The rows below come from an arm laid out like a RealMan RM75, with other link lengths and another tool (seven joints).
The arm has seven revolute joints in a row. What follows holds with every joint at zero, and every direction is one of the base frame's.
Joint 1 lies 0.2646 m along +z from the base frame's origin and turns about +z.
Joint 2 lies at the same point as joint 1 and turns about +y.
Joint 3 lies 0.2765 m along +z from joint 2 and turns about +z.
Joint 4 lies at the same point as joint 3 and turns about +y.
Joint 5 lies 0.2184 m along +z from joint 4 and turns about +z.
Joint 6 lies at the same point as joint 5 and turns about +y.
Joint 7 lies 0.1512 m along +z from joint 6 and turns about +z.
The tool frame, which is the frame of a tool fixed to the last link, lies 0.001 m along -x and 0.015 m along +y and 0.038 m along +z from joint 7; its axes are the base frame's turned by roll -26.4, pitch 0 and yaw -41 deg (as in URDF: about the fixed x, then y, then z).
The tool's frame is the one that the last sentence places.
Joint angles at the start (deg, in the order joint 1, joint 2, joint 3, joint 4, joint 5, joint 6, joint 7): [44.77 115.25 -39.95 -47.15 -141.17 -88.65 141.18]
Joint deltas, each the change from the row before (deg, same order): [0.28 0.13 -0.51 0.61 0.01 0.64 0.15]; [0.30 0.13 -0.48 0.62 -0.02 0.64 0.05]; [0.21 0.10 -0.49 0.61 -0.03 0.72 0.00]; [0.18 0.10 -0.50 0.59 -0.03 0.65 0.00]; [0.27 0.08 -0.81 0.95 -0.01 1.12 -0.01]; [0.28 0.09 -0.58 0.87 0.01 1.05 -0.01]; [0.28 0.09 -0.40 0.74 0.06 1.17 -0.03]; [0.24 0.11 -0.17 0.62 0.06 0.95 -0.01]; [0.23 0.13 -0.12 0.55 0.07 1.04 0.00]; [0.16 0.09 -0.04 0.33 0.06 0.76 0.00]
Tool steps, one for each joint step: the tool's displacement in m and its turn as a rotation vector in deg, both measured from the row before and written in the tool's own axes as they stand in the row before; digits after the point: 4 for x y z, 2 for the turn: [-0.0010 -0.0011 0.0038 -0.15 0.23 0.09]; [-0.0010 -0.0011 0.0038 -0.14 0.28 0.01]; [-0.0002 -0.0013 0.0033 -0.02 0.30 0.04]; [0.0001 -0.0011 0.0033 -0.07 0.33 0.06]; [0.0002 -0.0020 0.0046 0.04 0.52 0.08]; [-0.0002 -0.0020 0.0039 0.10 0.32 0.07]; [-0.0009 -0.0025 0.0029 0.37 0.11 -0.02]; [-0.0009 -0.0019 0.0024 0.29 -0.07 0.03]; [-0.0012 -0.0022 0.0021 0.43 -0.15 0.00]; [-0.0010 -0.0017 0.0012 0.39 -0.15 -0.03]
